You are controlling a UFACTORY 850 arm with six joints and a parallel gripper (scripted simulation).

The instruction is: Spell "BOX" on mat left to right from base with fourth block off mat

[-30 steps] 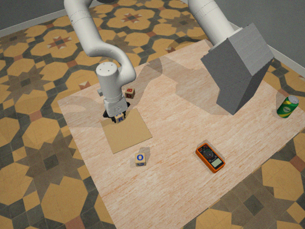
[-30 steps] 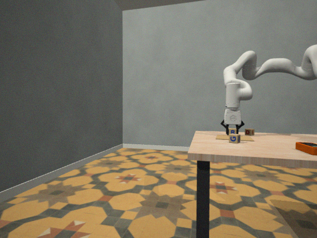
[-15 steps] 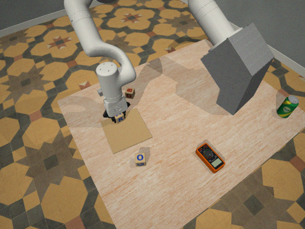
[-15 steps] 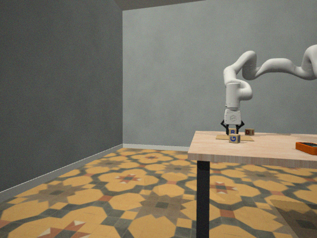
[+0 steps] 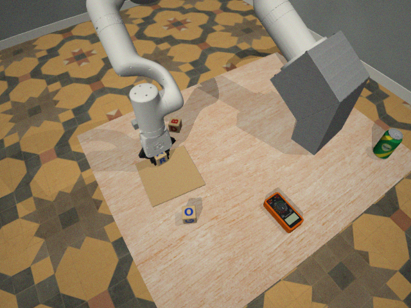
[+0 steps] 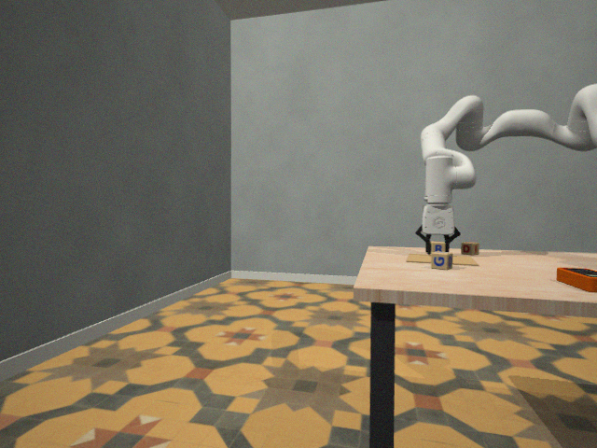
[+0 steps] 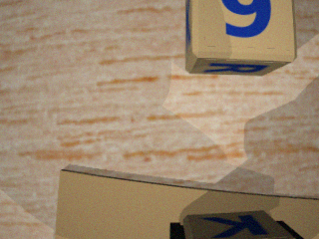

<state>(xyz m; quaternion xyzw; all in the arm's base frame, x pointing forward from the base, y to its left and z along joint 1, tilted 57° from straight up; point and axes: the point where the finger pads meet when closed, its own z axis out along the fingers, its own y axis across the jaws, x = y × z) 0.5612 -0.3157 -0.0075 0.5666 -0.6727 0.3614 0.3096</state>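
The X block lies right at my hand. From my hand the other things lie so: B block: 150 mm behind, 90 mm to the right, 10 mm below; then O block: 250 mm to the left, 70 mm ahead, 10 mm below; then tan mat: 70 mm to the left, 30 mm below, 10 mm ahead.
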